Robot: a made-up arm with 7 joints. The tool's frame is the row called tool. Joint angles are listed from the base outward.
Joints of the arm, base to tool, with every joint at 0 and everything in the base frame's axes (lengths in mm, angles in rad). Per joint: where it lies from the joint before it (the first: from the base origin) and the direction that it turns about. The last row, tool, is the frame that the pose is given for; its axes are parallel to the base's.
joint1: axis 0 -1 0 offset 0 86 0
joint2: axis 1 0 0 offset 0 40 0
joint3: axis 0 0 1 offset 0 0 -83
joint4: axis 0 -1 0 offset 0 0 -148
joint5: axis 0 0 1 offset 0 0 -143
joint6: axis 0 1 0 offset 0 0 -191
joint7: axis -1 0 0 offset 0 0 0
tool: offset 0 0 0
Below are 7 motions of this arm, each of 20 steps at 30 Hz.
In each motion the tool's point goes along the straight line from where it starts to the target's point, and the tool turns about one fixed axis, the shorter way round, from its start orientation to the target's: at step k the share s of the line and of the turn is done. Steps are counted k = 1, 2, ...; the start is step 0. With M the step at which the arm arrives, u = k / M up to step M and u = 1 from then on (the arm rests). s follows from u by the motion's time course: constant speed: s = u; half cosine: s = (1 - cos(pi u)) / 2; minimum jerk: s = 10 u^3 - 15 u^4 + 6 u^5.
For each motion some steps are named. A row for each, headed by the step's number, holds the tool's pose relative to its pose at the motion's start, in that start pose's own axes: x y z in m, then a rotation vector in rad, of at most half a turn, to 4 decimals.
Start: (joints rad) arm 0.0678 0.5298 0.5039 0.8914 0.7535 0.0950 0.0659
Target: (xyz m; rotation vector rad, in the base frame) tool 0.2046 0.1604 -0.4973 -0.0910 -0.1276 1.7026
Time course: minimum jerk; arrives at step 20
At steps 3, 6, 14, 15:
3: -0.0084 -0.0029 0.0033 0.0178 0.0229 0.0181
6: -0.0518 -0.0180 0.0203 0.1090 0.1402 0.1109
14: -0.2657 -0.0924 0.1044 0.5594 0.7194 0.5694
15: -0.2846 -0.0990 0.1118 0.5992 0.7706 0.6099

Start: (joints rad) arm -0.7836 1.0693 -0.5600 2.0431 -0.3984 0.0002 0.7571
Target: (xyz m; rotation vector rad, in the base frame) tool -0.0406 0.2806 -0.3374 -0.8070 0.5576 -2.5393
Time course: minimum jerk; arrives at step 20
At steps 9, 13, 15, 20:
9: -0.0520 -0.0560 0.0116 -0.3093 0.1700 -0.2152
13: -0.0978 -0.1053 0.0217 -0.5815 0.3196 -0.4045
15: -0.1146 -0.1235 0.0255 -0.6816 0.3746 -0.4742
20: -0.1278 -0.1377 0.0284 -0.7603 0.4179 -0.5289

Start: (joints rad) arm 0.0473 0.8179 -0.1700 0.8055 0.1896 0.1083 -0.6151
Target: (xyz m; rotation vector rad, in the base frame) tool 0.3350 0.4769 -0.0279 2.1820 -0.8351 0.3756
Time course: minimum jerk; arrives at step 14
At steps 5, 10, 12, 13, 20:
5: 0.0492 0.0606 -0.0107 0.2471 -0.0076 -0.0002
10: 0.1707 0.2104 -0.0370 0.8580 -0.0265 -0.0007
12: 0.1949 0.2403 -0.0423 0.9799 -0.0303 -0.0009
13: 0.1989 0.2452 -0.0432 0.9999 -0.0309 -0.0009
20: 0.1995 0.2460 -0.0433 1.0032 -0.0310 -0.0009

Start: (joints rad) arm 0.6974 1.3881 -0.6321 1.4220 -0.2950 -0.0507 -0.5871
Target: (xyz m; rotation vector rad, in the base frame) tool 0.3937 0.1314 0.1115 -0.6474 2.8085 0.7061
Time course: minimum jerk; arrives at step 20
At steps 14, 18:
14: 0.1788 0.0909 -0.1022 0.5746 -0.6950 0.6989
18: 0.2118 0.1077 -0.1210 0.6807 -0.8233 0.8280

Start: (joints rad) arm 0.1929 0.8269 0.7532 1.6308 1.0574 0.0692 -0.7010
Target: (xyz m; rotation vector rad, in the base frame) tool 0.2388 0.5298 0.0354 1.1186 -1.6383 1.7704
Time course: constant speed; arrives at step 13
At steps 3, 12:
3: -0.0047 0.0141 -0.0179 0.1385 -0.0551 -0.0550
12: -0.0188 0.0564 -0.0715 0.5540 -0.2206 -0.2199

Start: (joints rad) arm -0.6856 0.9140 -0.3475 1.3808 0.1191 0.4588 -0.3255
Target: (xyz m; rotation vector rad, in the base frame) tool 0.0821 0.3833 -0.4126 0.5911 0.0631 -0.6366
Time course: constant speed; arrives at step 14
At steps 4, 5, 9, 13, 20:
4: -0.0154 0.0148 -0.0163 -0.0398 0.0657 0.0149
5: -0.0192 0.0185 -0.0204 -0.0497 0.0821 0.0186
9: -0.0346 0.0333 -0.0367 -0.0895 0.1478 0.0334
13: -0.0499 0.0481 -0.0530 -0.1292 0.2135 0.0483
20: -0.0538 0.0519 -0.0571 -0.1392 0.2299 0.0520

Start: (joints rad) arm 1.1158 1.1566 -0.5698 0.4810 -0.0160 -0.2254 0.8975
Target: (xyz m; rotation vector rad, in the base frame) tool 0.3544 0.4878 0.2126 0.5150 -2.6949 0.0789
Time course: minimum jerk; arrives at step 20
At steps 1, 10, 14, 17, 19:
1: 0.0002 0.0001 0.0001 0.0012 -0.0016 0.0007
10: 0.0978 0.0551 0.0453 0.5179 -0.7096 0.2849
14: 0.1636 0.0922 0.0758 0.8669 -1.1878 0.4768
17: 0.1903 0.1072 0.0881 1.0083 -1.3815 0.5546
19: 0.1953 0.1100 0.0904 1.0347 -1.4176 0.5691

